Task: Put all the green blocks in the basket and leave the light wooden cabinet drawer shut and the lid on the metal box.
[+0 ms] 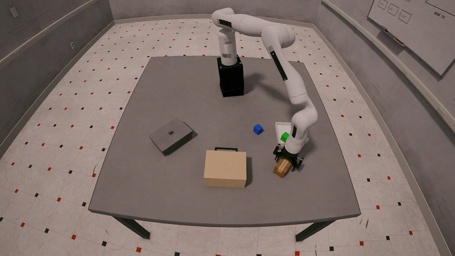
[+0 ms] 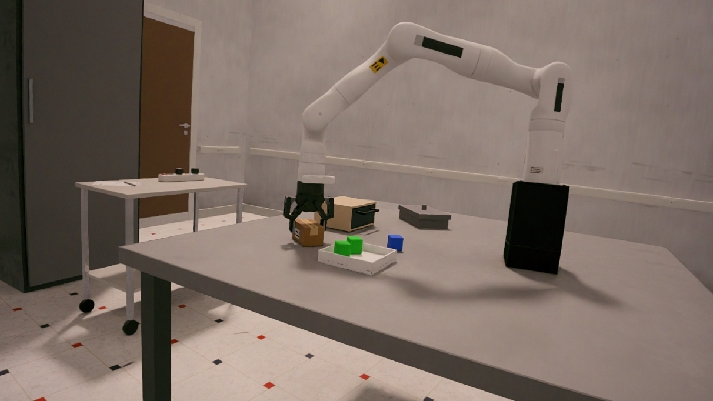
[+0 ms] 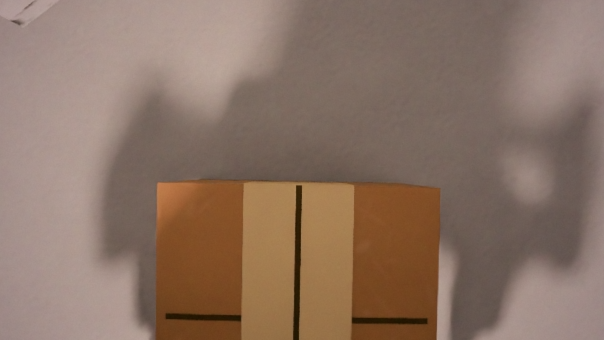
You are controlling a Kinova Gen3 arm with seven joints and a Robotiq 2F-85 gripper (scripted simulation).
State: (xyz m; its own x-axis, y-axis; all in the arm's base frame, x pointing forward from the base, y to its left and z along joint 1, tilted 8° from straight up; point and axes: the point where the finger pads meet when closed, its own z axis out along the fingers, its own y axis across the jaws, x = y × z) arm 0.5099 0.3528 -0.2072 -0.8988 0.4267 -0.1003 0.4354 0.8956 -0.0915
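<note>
Right now my hand is right at the brown cardboard box. Round my hand: light wooden cabinet (80 mm ahead, 270 mm to the right, 10 mm above); white basket (210 mm behind, 30 mm to the left, 20 mm below); drawer (70 mm ahead, 270 mm to the right, 10 mm above).
</note>
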